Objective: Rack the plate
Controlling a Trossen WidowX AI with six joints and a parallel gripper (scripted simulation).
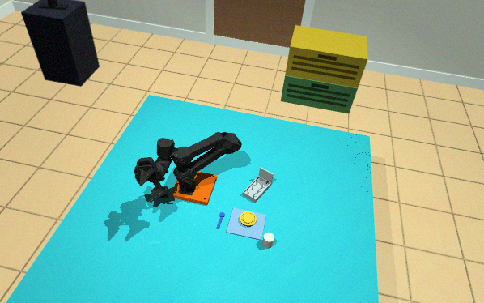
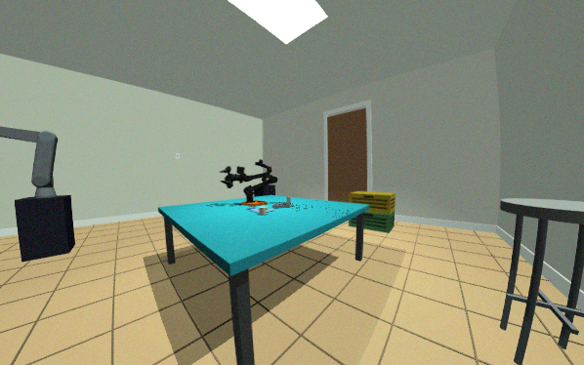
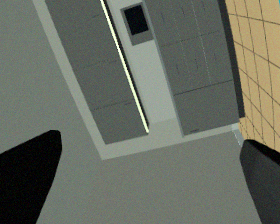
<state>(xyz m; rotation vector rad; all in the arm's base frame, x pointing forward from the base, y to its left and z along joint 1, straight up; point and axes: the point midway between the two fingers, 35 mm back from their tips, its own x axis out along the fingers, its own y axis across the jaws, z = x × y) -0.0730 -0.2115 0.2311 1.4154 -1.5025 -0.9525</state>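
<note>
My gripper tip is 37 cm short of the yellow plate, 24 cm above it and 16 cm to the right of it. From my gripper tip the other things lie so: grey dish rack: 38 cm ahead, 34 cm to the left, 23 cm below; then blue spoon: 26 cm ahead, 25 cm below, 14 cm to the left; then white cup: 47 cm ahead, 23 cm below, 7 cm to the left.
</note>
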